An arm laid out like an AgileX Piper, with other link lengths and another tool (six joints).
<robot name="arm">
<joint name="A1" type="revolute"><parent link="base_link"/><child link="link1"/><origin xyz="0.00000 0.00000 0.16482"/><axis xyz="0 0 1"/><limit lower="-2.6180" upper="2.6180"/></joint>
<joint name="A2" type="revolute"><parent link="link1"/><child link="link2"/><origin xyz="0.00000 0.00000 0.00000" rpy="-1.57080 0.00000 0.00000"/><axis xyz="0 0 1"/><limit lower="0.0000" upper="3.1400"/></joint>
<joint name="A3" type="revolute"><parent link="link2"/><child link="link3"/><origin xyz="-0.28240 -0.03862 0.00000"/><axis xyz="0 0 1"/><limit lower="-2.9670" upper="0.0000"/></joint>
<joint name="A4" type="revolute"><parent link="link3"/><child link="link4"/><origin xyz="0.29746 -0.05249 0.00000" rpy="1.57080 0.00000 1.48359"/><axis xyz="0 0 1"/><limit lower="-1.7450" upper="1.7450"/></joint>
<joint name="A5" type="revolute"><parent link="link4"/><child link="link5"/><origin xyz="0.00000 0.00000 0.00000" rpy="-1.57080 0.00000 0.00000"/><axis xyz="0 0 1"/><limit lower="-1.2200" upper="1.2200"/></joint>
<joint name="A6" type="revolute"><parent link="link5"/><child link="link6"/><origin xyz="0.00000 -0.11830 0.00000" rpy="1.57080 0.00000 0.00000"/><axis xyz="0 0 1"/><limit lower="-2.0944" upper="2.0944"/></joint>
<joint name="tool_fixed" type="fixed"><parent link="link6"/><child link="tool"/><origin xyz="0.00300 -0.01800 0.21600" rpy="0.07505 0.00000 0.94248"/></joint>
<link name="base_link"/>
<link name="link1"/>
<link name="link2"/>
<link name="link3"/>
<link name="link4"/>
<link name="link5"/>
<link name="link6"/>
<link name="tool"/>
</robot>
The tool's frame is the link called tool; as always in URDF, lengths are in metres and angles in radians.
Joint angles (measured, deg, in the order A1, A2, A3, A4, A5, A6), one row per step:
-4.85, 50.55, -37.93, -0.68, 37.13, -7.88
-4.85, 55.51, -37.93, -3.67, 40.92, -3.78
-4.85, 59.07, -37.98, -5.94, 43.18, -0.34
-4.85, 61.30, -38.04, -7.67, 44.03, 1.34
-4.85, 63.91, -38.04, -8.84, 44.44, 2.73
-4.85, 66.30, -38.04, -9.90, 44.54, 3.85
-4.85, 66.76, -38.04, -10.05, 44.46, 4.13
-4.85, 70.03, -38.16, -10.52, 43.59, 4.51
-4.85, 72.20, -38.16, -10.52, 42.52, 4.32
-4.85, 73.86, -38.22, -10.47, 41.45, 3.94
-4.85, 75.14, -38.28, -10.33, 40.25, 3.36
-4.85, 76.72, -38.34, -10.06, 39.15, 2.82
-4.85, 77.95, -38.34, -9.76, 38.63, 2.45
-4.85, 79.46, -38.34, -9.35, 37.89, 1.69
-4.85, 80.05, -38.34, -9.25, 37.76, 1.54
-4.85, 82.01, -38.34, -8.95, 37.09, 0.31
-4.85, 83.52, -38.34, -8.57, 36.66, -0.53
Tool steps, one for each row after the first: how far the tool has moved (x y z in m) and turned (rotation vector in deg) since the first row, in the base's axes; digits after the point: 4 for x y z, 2 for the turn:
-0.0210, -0.0098, -0.0468, 0.45, 8.64, -2.72
-0.0373, -0.0181, -0.0752, 0.64, 14.21, -5.21
-0.0454, -0.0247, -0.0896, 0.02, 17.11, -6.35
-0.0527, -0.0290, -0.1055, -0.26, 20.01, -7.29
-0.0585, -0.0329, -0.1189, -0.64, 22.38, -7.98
-0.0591, -0.0333, -0.1213, -0.62, 22.73, -8.16
-0.0613, -0.0344, -0.1373, -0.82, 24.99, -8.17
-0.0609, -0.0336, -0.1480, -0.85, 26.12, -7.80
-0.0589, -0.0327, -0.1554, -0.94, 26.71, -7.29
-0.0553, -0.0316, -0.1606, -1.04, 26.81, -6.63
-0.0533, -0.0299, -0.1679, -0.99, 27.30, -6.06
-0.0541, -0.0284, -0.1745, -0.84, 28.04, -5.74
-0.0547, -0.0263, -0.1825, -0.77, 28.89, -5.10
-0.0559, -0.0258, -0.1858, -0.73, 29.36, -4.98
-0.0585, -0.0240, -0.1964, -0.97, 30.77, -3.89
-0.0614, -0.0222, -0.2048, -0.95, 31.91, -3.21

